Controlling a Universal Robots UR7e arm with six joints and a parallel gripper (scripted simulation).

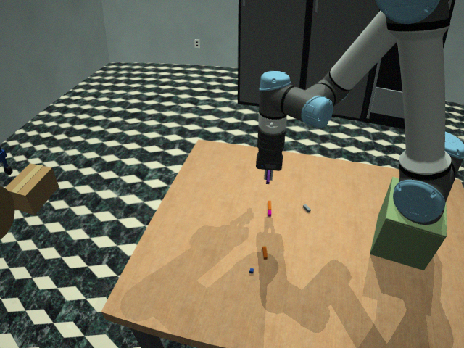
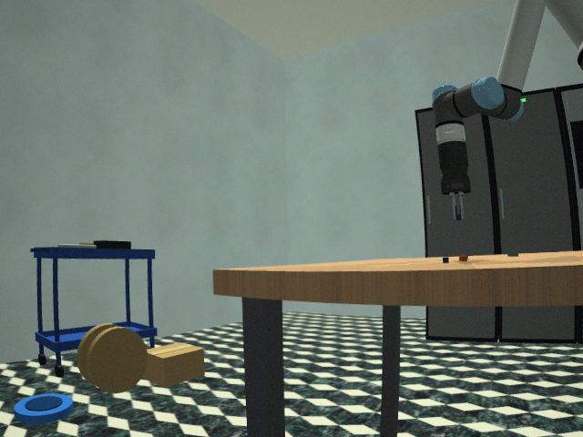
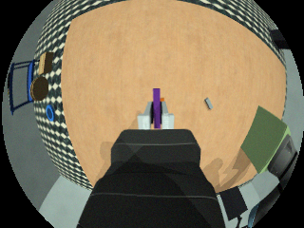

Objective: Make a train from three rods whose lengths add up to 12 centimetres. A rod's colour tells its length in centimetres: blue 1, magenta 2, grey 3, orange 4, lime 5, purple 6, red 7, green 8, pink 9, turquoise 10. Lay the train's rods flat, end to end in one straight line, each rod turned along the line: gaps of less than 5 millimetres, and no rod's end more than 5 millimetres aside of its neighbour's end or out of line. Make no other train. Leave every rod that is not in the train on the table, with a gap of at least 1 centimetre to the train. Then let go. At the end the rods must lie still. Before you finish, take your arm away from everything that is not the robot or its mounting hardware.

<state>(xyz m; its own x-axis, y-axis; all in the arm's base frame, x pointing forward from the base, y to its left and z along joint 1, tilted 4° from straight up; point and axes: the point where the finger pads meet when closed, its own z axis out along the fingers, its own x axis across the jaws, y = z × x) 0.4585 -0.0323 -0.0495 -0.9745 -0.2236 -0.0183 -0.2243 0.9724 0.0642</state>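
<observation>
The magenta rod is 110 mm below my hand, 50 mm to the left of it and 30 mm behind it. From my hand the other things lie so: small blue rod 280 mm to the left, 110 mm below, 50 mm behind; then grey rod 130 mm behind, 110 mm below, 20 mm to the right; then purple rod 10 mm below.
</observation>
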